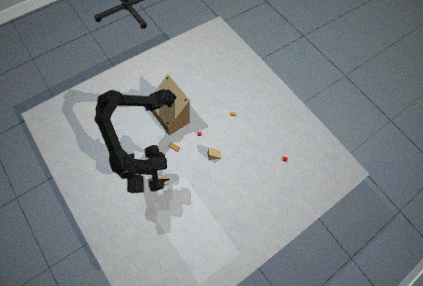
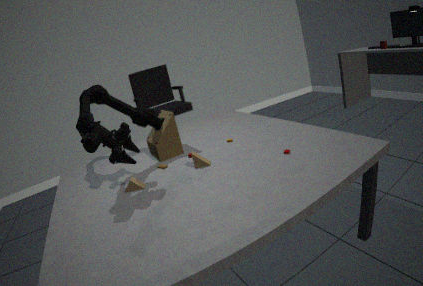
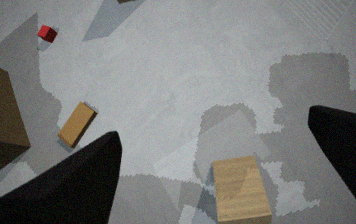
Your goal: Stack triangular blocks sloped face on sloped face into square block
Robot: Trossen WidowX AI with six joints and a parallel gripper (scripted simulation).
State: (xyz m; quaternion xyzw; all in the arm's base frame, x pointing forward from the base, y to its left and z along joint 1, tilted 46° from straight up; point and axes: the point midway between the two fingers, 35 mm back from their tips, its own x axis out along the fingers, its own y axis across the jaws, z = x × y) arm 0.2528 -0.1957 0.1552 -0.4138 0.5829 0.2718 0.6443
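The triangular wooden block is 2 cm behind my gripper tip, 5 cm to the right of it and 10 cm below it. Also, from my gripper tip: orange bit 5 cm behind, 48 cm to the left, 12 cm below; then tan piece 11 cm behind, 12 cm to the left, 12 cm below.
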